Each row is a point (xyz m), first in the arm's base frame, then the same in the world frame.
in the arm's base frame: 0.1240 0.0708 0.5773
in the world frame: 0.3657 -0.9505 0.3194
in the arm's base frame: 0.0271 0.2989 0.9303
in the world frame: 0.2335 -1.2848 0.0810
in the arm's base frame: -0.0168 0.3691 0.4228
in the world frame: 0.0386 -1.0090 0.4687
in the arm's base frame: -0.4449 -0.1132 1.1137
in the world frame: 0.1807 -0.9261 -0.4619
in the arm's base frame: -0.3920 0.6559 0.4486
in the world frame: -0.4142 -1.0773 0.3504
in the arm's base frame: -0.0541 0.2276 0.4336
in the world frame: 0.1015 -0.9028 0.3893
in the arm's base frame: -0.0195 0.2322 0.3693
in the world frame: 0.1095 -0.8805 0.4585
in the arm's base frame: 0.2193 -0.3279 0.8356
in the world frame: 0.7455 -0.8676 0.0302
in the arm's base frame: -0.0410 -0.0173 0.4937
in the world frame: 0.2779 -0.7745 0.2621
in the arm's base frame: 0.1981 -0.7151 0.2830
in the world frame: 0.8421 -0.2560 0.2992
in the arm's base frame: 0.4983 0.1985 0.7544
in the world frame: 0.6068 -1.2923 0.4326
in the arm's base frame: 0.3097 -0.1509 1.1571
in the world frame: 0.7777 -1.2204 -0.1016
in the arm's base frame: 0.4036 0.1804 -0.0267
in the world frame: 0.3653 -0.7696 0.9692
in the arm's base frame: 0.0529 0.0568 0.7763
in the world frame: 0.3677 -1.0337 0.1246
